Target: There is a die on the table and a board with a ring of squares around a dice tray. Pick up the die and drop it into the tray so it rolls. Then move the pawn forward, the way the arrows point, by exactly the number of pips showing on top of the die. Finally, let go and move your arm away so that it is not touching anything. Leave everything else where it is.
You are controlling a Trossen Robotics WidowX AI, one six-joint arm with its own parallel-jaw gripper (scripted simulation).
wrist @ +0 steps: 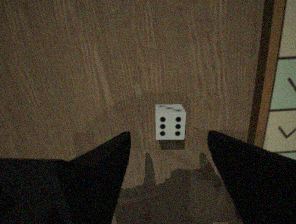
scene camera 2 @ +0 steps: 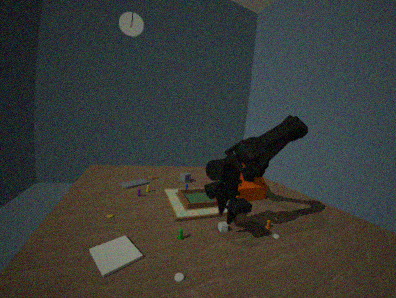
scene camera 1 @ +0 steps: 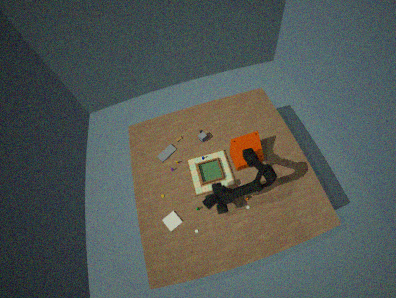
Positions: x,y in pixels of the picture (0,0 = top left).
Labels:
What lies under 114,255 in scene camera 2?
A white tile.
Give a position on a white die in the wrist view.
At 170,118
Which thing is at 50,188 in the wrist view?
My gripper.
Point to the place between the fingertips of my gripper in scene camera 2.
At 224,219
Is my gripper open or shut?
Open.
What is my gripper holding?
Nothing.

